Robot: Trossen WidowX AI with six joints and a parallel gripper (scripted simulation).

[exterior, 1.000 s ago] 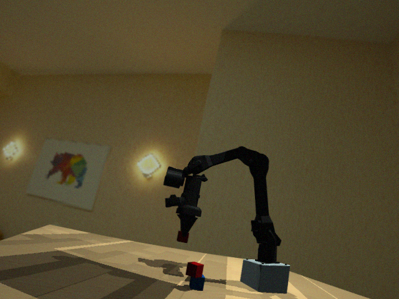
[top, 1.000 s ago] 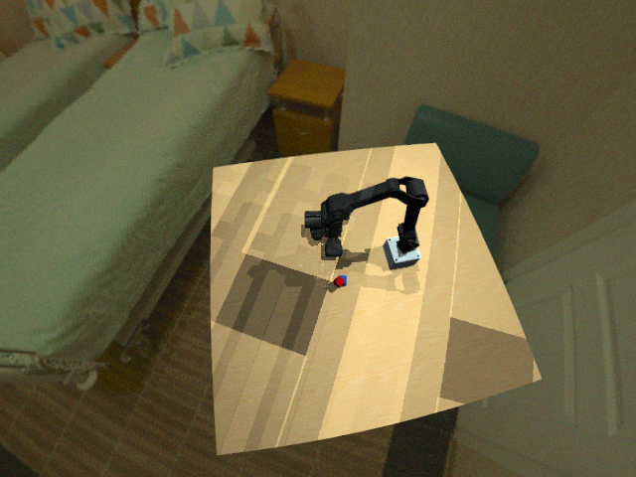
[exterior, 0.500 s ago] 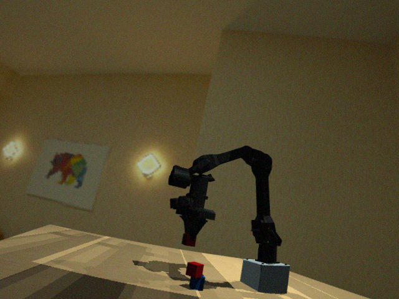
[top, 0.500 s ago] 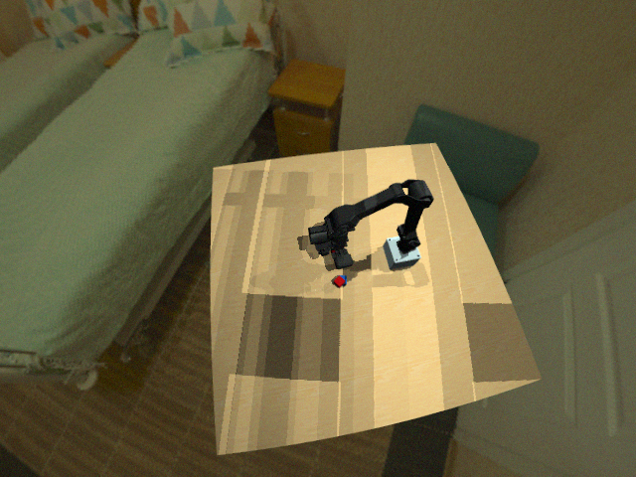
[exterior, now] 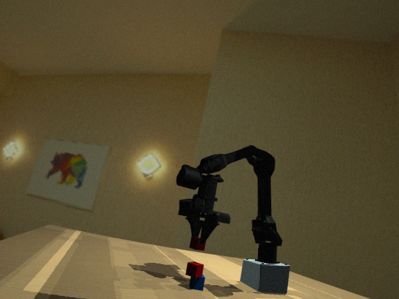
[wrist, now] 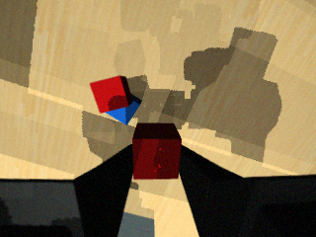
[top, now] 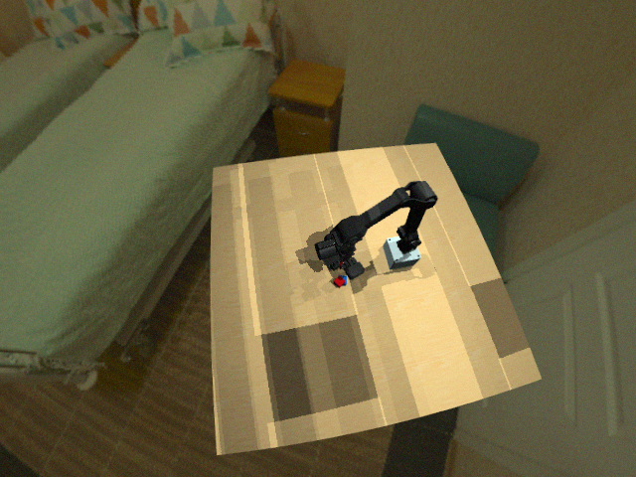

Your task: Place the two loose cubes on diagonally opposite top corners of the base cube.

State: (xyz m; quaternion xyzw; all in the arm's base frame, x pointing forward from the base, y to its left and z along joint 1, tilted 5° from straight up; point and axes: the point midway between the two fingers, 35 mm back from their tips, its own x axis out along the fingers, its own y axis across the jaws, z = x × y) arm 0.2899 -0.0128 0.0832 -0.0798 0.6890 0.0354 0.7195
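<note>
My gripper tip is 10 cm above the blue base cube, 4 cm to the right of it and 1 cm short of it.
</note>
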